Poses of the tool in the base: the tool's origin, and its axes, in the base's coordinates. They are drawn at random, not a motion.
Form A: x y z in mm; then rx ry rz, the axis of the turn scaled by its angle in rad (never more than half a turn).
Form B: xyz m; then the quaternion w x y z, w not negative. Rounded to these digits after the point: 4 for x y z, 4 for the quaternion.
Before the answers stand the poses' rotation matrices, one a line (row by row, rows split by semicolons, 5 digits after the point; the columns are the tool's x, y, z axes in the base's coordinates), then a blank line. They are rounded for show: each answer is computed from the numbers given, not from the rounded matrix.
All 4 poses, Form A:
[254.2 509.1 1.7 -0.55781 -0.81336 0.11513]
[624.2 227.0 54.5 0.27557 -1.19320 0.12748]
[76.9 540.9 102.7 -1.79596 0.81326 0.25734]
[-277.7 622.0 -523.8 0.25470 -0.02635 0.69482]
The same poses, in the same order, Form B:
0.68942 0.11169 -0.71570; 0.30594 0.85069 0.42746; 0.65658 -0.51366 0.55232
0.36649 -0.24228 -0.89832; -0.04703 0.95944 -0.27796; 0.92923 0.14412 0.34023
0.74131 -0.63759 0.20960; -0.40096 -0.17028 0.90013; -0.53823 -0.75132 -0.38188
0.76911 -0.63624 0.06051; 0.62983 0.73846 -0.24080; 0.10852 0.22331 0.96869

[0.2542 0.5091 0.0017 0.8793 -0.2676 -0.3902 0.0552]
[0.6242 0.2270 0.0545 0.8164 0.1292 -0.5596 0.0598]
[0.0769 0.5409 0.1027 0.5452 -0.7572 0.3429 0.1085]
[-0.2777 0.6220 -0.5238 0.9322 0.1245 -0.0129 0.3395]

